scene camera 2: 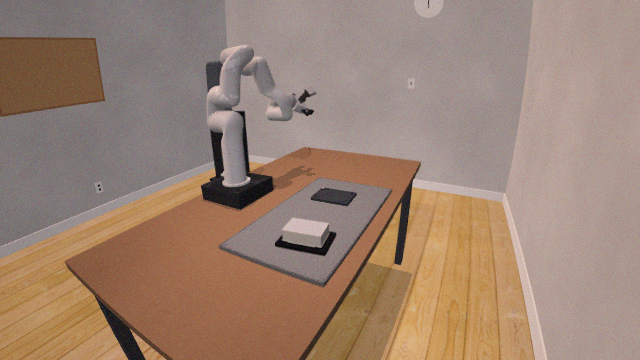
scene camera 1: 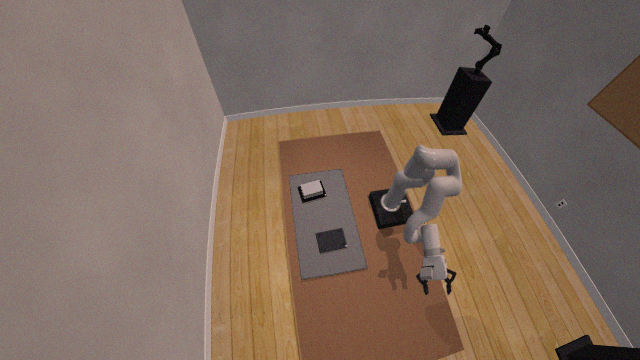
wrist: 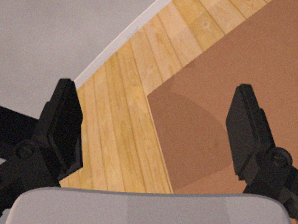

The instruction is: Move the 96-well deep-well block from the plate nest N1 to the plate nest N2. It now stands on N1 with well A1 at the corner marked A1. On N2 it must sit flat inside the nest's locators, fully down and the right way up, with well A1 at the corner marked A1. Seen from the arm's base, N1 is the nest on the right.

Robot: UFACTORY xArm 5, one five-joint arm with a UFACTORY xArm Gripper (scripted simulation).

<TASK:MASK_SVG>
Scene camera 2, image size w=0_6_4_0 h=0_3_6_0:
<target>white deep-well block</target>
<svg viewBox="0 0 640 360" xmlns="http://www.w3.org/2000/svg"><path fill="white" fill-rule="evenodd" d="M282 229L282 241L322 248L330 234L329 223L292 218Z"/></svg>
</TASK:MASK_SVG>
